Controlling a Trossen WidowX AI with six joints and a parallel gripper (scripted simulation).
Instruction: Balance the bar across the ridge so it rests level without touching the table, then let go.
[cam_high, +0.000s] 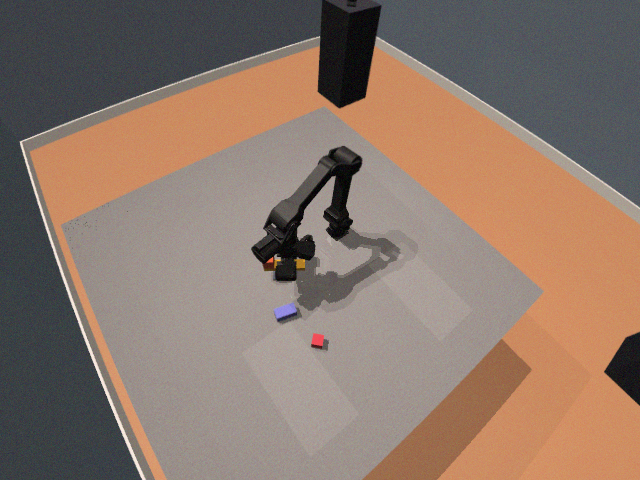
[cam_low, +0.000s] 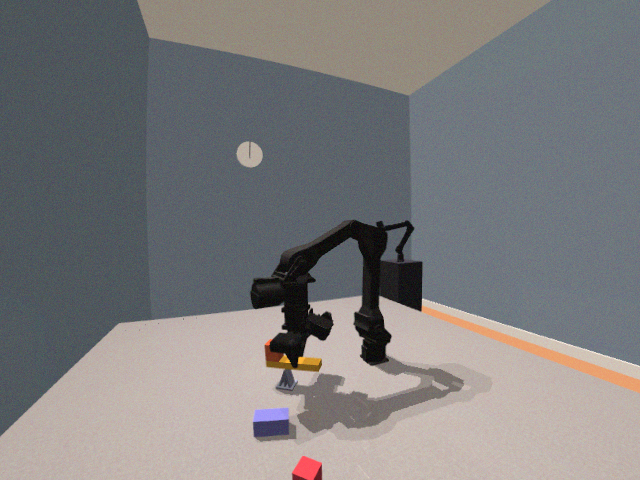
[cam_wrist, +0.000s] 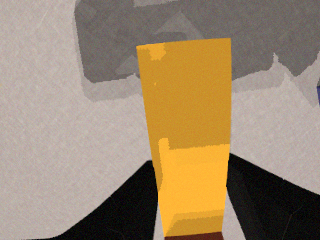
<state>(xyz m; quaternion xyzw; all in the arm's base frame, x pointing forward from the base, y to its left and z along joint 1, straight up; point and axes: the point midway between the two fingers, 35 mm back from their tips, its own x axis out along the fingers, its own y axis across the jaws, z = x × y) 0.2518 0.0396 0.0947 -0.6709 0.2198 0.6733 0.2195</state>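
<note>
The ridge is 2 cm to the right of my gripper tip, 2 cm ahead of it and 1 cm below it. From my gripper tip the other things lie so: red cube (25 cm to the left, 6 cm ahead, 4 cm below); bar (3 cm ahead, 2 cm to the right, 1 cm above); purple block (12 cm to the left, 9 cm ahead, 4 cm below).
</note>
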